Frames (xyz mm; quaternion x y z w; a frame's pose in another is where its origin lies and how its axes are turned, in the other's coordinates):
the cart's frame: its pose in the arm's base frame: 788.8 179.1 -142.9 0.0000 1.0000 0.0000 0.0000
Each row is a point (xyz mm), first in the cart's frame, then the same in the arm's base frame.
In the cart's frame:
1: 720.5 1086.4 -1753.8
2: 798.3 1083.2 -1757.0
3: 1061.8 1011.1 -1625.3
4: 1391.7 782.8 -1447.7
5: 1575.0 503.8 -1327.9
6: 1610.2 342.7 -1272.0
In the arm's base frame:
1: 68.3 1265.5 1610.9
2: -9.5 1262.3 1614.1
3: -273.0 1190.2 1482.4
4: -602.9 961.9 1304.8
5: -786.2 682.9 1185.0
6: -821.4 521.8 1129.1

